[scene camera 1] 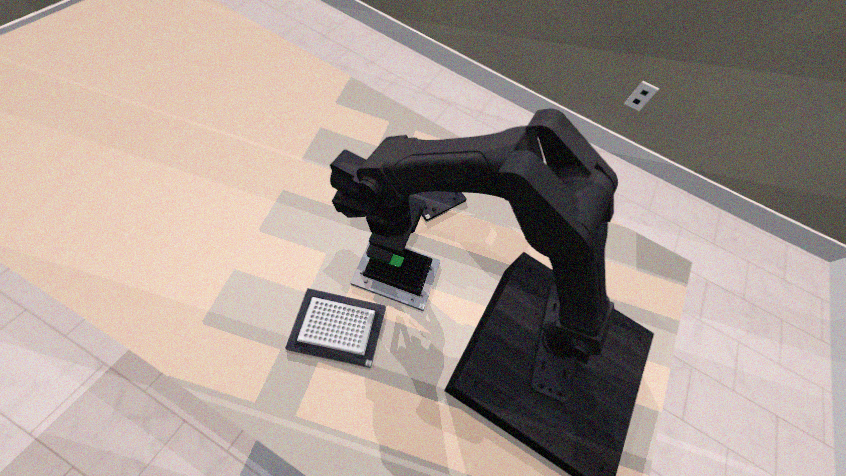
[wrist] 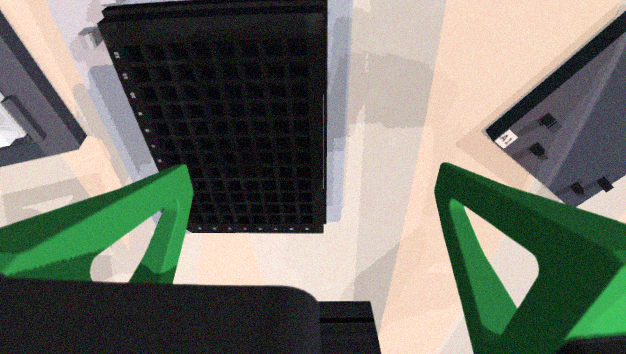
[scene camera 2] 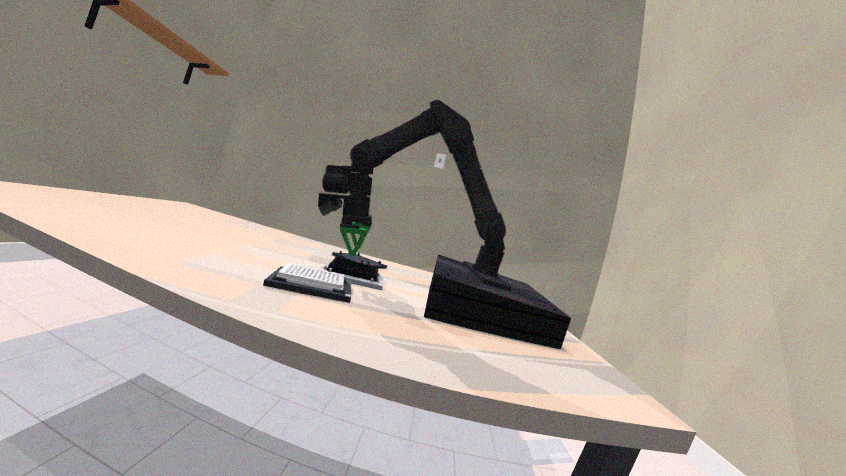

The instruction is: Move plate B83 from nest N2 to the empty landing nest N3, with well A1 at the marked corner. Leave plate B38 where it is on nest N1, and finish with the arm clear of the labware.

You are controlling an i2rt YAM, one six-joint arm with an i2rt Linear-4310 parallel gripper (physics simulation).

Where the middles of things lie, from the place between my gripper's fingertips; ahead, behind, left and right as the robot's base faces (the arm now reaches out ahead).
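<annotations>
There is the grey nest with small pegs [scene camera 1: 418, 302], and it sits 1 cm behind my hand, 4 cm to the left of it and 5 cm below it.
</annotations>
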